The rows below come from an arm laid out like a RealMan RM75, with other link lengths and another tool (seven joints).
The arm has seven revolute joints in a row. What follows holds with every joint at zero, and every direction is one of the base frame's.
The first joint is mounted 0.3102 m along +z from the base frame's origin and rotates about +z.
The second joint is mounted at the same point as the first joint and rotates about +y.
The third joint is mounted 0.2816 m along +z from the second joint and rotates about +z.
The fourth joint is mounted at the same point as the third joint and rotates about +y.
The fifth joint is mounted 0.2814 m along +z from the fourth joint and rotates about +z.
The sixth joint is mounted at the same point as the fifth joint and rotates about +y.
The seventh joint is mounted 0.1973 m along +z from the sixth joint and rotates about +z.
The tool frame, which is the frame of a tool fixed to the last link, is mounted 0.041 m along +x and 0.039 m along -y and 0.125 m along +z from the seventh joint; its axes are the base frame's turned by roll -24.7, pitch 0 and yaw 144.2 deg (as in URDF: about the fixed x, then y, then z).
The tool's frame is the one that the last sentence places.
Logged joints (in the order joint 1, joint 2, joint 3, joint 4, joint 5, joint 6, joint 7), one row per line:
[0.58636, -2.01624, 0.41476, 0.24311, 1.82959, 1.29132, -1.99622]
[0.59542, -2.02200, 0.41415, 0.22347, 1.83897, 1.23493, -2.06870]
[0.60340, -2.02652, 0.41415, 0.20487, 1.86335, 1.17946, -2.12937]
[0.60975, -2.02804, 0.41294, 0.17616, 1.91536, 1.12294, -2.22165]
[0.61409, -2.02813, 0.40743, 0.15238, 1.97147, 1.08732, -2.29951]
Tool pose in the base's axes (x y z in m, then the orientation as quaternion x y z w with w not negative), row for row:
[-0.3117, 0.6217, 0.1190, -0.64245, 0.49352, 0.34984, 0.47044]
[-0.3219, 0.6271, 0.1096, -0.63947, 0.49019, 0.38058, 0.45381]
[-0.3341, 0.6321, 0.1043, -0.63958, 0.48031, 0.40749, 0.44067]
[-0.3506, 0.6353, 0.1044, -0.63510, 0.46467, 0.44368, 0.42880]
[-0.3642, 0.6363, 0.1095, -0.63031, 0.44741, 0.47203, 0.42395]
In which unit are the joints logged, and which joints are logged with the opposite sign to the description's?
The joints are logged in radians. Opposite sign: joint 1, joint 5, joint 6, joint 7.
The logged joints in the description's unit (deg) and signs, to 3 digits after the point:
[-33.596, -115.522, 23.764, 13.929, -104.828, -73.987, 114.375]
[-34.115, -115.852, 23.729, 12.804, -105.365, -70.756, 118.528]
[-34.572, -116.111, 23.729, 11.738, -106.762, -67.578, 122.004]
[-34.936, -116.198, 23.660, 10.093, -109.742, -64.340, 127.291]
[-35.185, -116.203, 23.344, 8.731, -112.957, -62.299, 131.752]

